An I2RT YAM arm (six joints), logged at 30 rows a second.
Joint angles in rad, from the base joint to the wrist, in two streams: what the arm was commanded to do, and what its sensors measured. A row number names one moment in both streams.
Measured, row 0:
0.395 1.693 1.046 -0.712 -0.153 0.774
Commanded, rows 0 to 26:
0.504 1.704 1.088 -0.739 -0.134 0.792
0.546 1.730 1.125 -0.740 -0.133 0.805
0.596 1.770 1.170 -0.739 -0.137 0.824
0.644 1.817 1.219 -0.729 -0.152 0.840
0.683 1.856 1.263 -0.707 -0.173 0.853
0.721 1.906 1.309 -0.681 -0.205 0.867
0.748 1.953 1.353 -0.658 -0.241 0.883
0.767 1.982 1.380 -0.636 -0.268 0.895
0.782 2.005 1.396 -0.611 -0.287 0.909
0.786 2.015 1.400 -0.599 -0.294 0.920
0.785 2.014 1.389 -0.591 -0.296 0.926
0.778 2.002 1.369 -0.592 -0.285 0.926
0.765 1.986 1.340 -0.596 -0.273 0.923
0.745 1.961 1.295 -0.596 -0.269 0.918
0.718 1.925 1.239 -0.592 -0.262 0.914
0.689 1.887 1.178 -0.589 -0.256 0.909
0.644 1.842 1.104 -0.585 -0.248 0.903
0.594 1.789 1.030 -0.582 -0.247 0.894
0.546 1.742 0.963 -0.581 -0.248 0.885
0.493 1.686 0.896 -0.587 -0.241 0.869
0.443 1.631 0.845 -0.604 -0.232 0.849
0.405 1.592 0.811 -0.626 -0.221 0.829
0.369 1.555 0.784 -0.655 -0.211 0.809
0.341 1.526 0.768 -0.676 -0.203 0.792
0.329 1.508 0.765 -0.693 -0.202 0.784
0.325 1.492 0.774 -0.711 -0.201 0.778
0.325 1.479 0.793 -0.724 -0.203 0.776
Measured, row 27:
0.327 1.500 0.800 -0.624 -0.250 0.825
